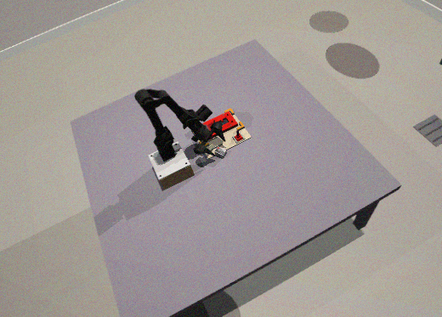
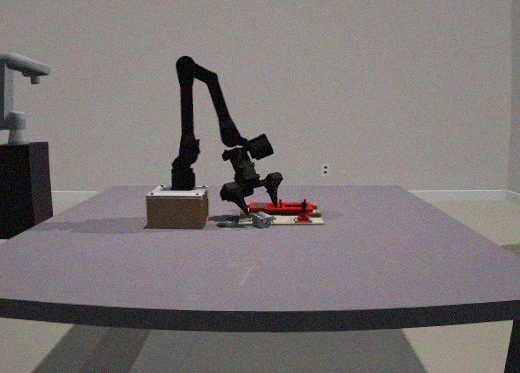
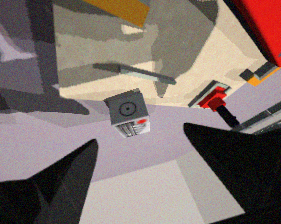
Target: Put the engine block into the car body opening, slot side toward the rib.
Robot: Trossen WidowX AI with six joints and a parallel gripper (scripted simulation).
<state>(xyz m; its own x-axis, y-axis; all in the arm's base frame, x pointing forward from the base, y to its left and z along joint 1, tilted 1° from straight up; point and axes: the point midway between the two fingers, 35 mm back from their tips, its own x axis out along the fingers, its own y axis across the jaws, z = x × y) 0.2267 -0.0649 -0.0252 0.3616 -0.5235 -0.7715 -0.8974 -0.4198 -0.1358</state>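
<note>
My gripper tip is now 10 mm past the engine block, 10 mm to the left of it and 30 mm above it.
</note>
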